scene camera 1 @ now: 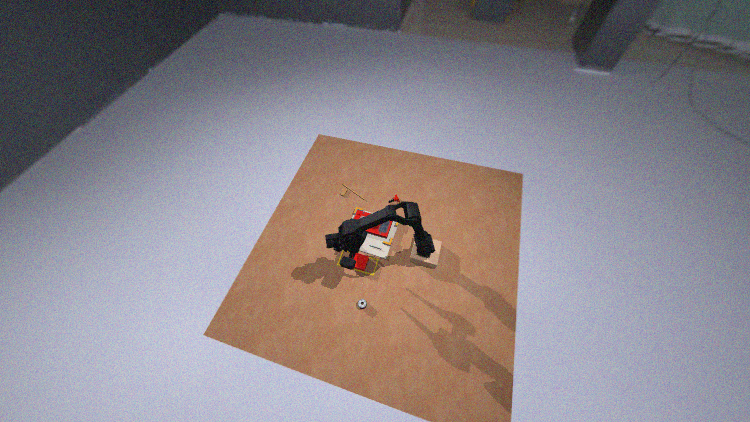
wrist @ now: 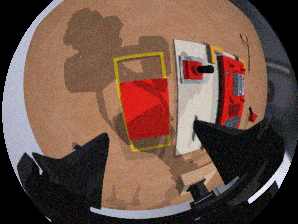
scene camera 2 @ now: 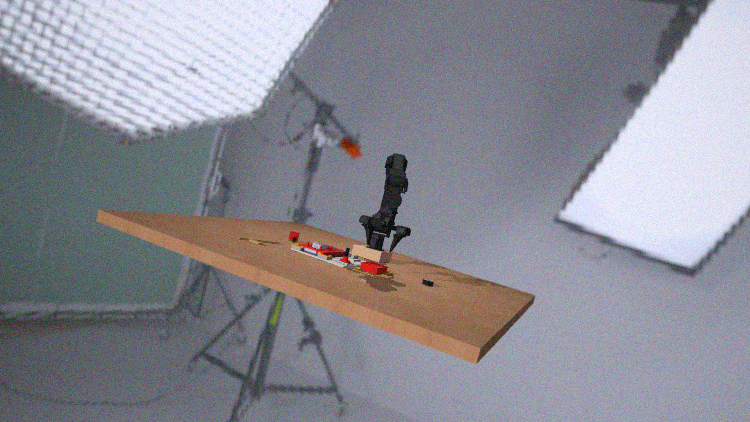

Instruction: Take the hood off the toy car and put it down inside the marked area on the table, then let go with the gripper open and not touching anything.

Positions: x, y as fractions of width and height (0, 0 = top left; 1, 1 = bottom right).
Labels:
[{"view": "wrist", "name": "my gripper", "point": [0.51, 0.59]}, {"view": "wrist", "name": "red toy car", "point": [0.77, 0.48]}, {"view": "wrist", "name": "red hood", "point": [0.49, 0.47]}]

